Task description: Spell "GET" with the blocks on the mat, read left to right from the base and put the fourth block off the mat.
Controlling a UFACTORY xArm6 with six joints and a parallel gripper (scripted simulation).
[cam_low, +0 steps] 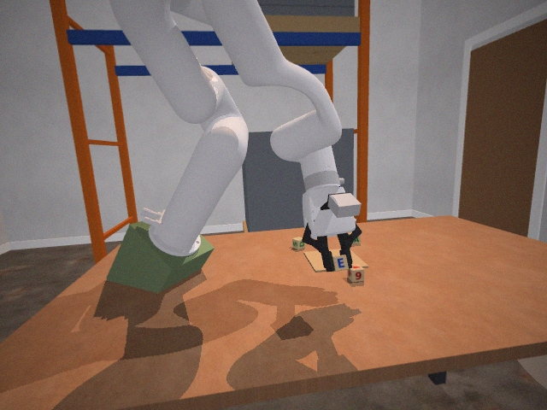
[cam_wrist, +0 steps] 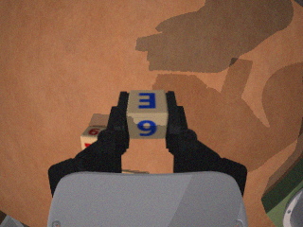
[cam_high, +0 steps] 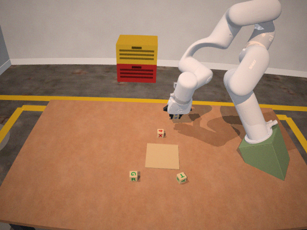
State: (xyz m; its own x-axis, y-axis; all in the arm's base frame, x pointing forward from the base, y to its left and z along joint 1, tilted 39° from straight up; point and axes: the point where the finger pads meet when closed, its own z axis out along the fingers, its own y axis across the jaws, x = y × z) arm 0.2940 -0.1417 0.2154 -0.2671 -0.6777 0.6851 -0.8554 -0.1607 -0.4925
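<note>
My gripper is now 10 mm above the e block. Round my hand: tan mat: 90 mm ahead, 180 mm to the left, 80 mm below; t block: 40 mm ahead, 320 mm to the left, 60 mm below; red-lettered block: 80 mm ahead, 50 mm to the left, 60 mm below.
</note>
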